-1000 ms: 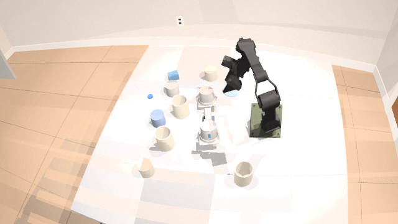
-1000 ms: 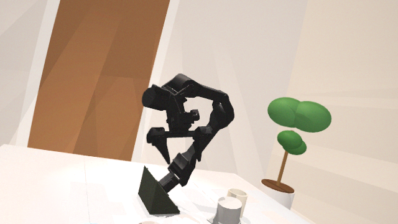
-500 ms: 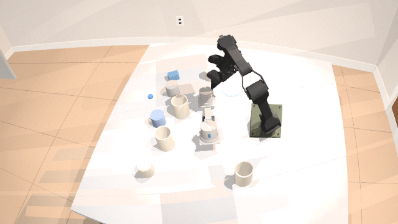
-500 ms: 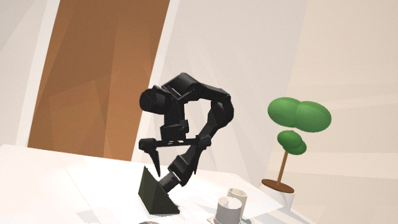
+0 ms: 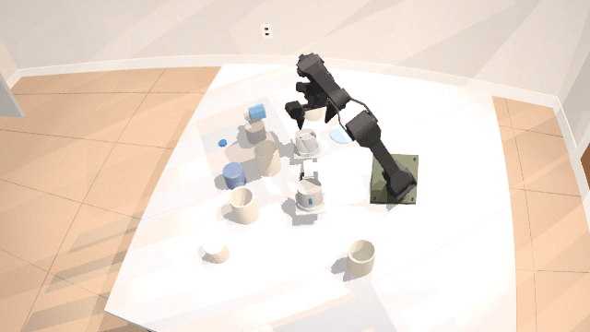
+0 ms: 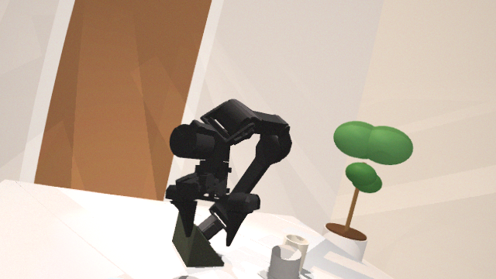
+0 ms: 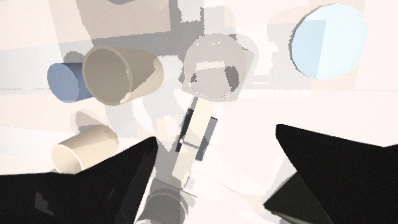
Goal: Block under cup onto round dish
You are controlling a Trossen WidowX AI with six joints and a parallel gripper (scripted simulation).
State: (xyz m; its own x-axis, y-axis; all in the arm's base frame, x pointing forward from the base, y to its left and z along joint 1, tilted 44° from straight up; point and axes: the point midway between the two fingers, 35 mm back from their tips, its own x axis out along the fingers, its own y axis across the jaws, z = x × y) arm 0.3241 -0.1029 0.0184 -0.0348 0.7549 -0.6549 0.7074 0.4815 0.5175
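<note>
Right now the grey block is 4 cm ahead of my gripper tip, 2 cm to the right of it and 12 cm below it. The rest, counted from my gripper tip: blue cup (21 cm ahead, 16 cm to the left, 13 cm below); balance beam (1 cm behind, 10 cm to the left, 13 cm below); dish (6 cm behind, 15 cm to the right, 16 cm below).
</note>
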